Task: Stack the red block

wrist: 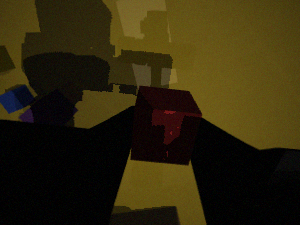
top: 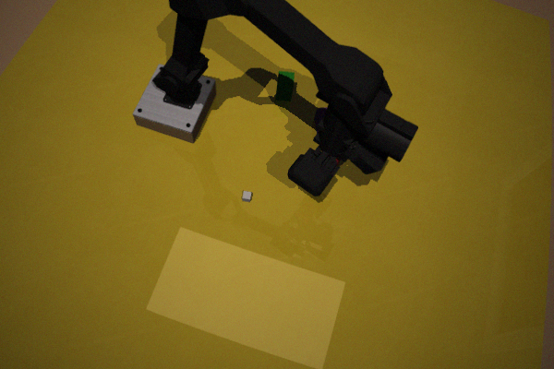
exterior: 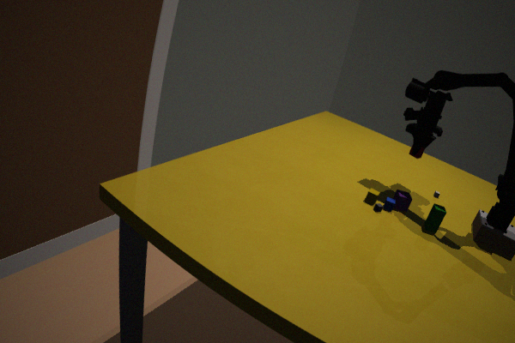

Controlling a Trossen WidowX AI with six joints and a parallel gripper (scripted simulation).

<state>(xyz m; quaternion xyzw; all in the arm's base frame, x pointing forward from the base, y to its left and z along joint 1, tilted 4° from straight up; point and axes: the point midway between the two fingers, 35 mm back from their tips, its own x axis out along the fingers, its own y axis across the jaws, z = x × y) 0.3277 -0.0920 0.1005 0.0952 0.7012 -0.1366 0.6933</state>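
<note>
The purple block is 16 cm to the left of my gripper tip, 10 cm below it and 2 cm behind it. Also, from my gripper tip: red block (1 cm above); then blue block (20 cm to the left, 11 cm below, 1 cm ahead); then small white cube (13 cm behind, 12 cm below, 6 cm to the right).
</note>
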